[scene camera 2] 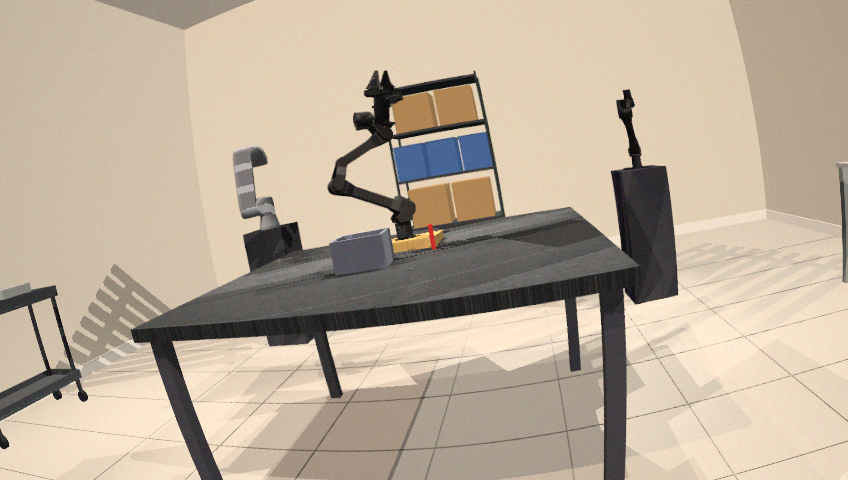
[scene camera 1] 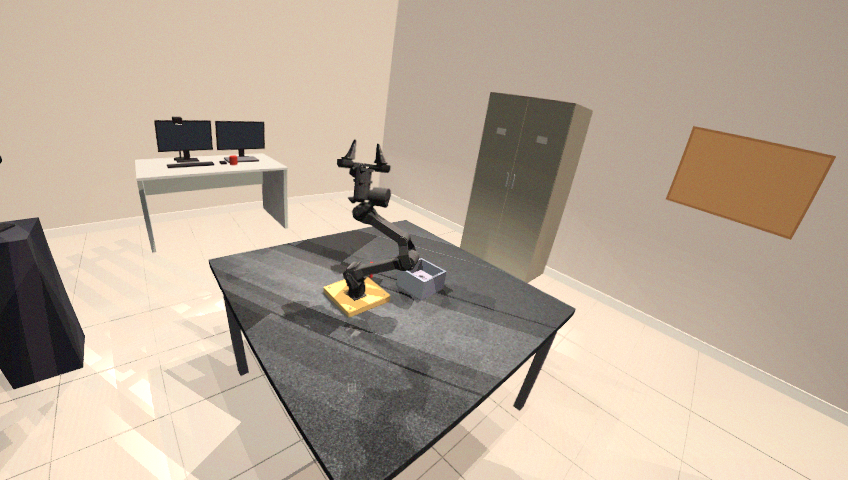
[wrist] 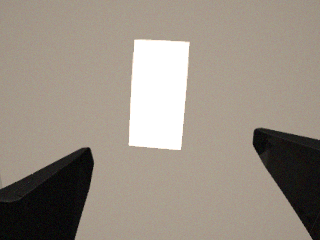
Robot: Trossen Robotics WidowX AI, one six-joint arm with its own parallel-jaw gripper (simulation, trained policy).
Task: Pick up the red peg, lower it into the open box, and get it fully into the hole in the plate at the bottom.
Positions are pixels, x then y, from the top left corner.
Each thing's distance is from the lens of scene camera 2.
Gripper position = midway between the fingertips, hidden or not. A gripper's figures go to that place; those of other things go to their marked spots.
my gripper [scene camera 2: 380,70]: 192 cm
grey box [scene camera 2: 371,250]: 154 cm
